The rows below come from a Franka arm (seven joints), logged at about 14 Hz.
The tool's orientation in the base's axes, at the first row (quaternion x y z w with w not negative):
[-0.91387, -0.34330, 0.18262, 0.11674]
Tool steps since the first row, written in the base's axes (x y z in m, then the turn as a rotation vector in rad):
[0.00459, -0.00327, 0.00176, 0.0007, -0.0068, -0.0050]
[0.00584, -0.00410, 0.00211, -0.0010, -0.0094, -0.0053]
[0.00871, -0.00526, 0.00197, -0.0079, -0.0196, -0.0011]
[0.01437, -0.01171, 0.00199, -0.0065, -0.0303, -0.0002]
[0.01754, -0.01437, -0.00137, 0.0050, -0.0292, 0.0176]
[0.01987, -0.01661, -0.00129, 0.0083, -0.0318, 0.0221]
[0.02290, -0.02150, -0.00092, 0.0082, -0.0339, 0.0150]
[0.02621, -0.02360, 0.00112, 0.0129, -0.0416, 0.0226]
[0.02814, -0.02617, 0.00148, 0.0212, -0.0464, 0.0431]
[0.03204, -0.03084, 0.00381, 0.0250, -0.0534, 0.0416]
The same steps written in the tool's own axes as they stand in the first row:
[0.00056, 0.00450, -0.00378, -0.0028, 0.0071, 0.0036]
[0.00079, 0.00572, -0.00469, -0.0057, 0.0081, 0.0044]
[0.00205, 0.00830, -0.00585, -0.0184, 0.0102, 0.0025]
[0.00167, 0.01636, -0.00878, -0.0248, 0.0186, 0.0002]
[0.00295, 0.02131, -0.00728, -0.0205, 0.0185, -0.0206]
[0.00306, 0.02430, -0.00852, -0.0211, 0.0208, -0.0263]
[0.00180, 0.02955, -0.01054, -0.0208, 0.0247, -0.0200]
[0.00219, 0.03234, -0.01394, -0.0246, 0.0305, -0.0295]
[0.00172, 0.03524, -0.01529, -0.0272, 0.0320, -0.0519]
[0.00072, 0.04018, -0.01943, -0.0289, 0.0399, -0.0527]

